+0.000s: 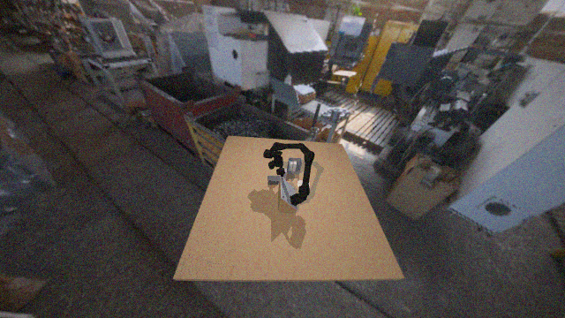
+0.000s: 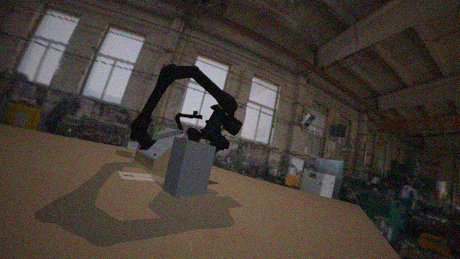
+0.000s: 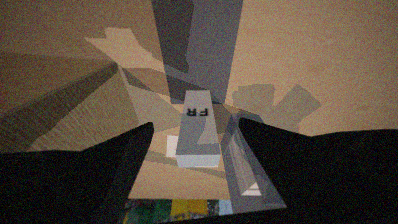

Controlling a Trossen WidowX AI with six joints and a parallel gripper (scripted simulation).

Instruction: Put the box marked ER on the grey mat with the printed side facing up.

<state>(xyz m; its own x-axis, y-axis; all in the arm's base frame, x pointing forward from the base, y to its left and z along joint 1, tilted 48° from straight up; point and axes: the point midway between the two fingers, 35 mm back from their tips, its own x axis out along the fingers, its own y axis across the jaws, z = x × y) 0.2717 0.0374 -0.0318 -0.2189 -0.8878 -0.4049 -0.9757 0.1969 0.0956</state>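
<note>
Right now the grey mat is 40 mm to the left of my gripper tip and 90 mm below it. The rest, counted from my gripper tip: paper: 60 mm behind, 190 mm to the right, 90 mm below.
</note>
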